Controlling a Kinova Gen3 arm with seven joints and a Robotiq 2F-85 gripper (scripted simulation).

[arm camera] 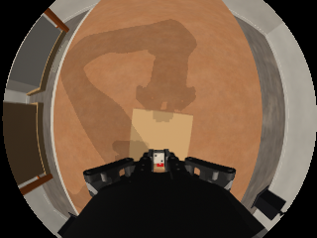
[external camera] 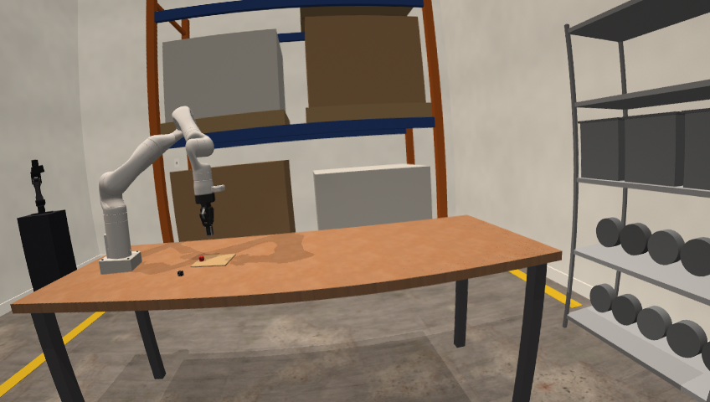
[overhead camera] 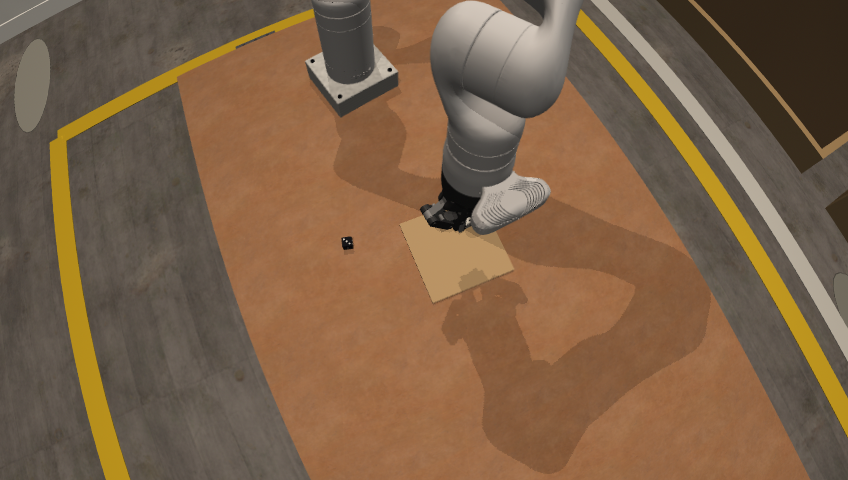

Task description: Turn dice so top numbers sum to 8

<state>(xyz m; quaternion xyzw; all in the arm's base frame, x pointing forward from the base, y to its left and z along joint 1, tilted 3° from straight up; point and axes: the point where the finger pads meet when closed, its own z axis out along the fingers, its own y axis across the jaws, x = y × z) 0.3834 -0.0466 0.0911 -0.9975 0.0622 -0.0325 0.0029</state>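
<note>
The tan mat lies 12 cm below my hand. Round my hand: black die (14 cm to the right, 11 cm below, 11 cm behind); red die (11 cm below, 5 cm behind); white die (1 cm below).
</note>
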